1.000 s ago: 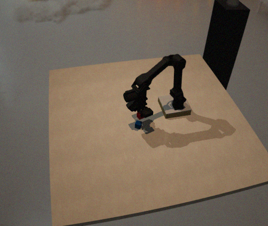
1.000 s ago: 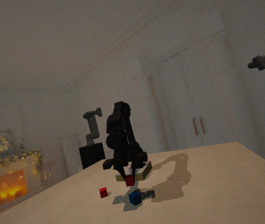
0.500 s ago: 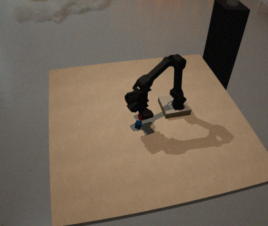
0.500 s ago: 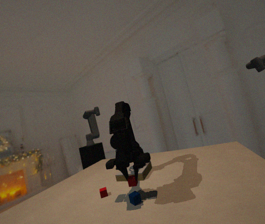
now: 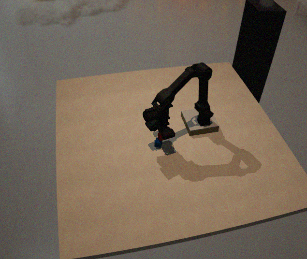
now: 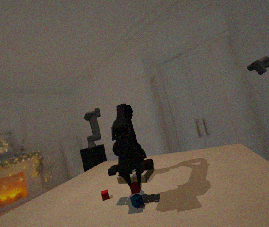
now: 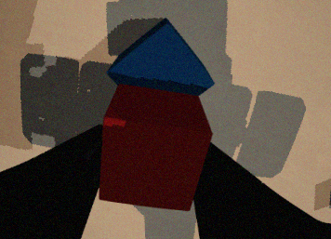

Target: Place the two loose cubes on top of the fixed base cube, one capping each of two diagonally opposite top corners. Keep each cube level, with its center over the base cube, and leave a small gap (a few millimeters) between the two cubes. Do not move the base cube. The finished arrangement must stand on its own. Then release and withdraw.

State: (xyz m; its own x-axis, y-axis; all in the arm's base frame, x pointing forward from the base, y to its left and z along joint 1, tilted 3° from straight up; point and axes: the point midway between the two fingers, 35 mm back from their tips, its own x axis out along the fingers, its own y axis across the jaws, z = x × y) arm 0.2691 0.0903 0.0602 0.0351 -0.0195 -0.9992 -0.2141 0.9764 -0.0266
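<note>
Right now the blue cube is 50 mm below my gripper tip and 20 mm ahead of it.
</note>
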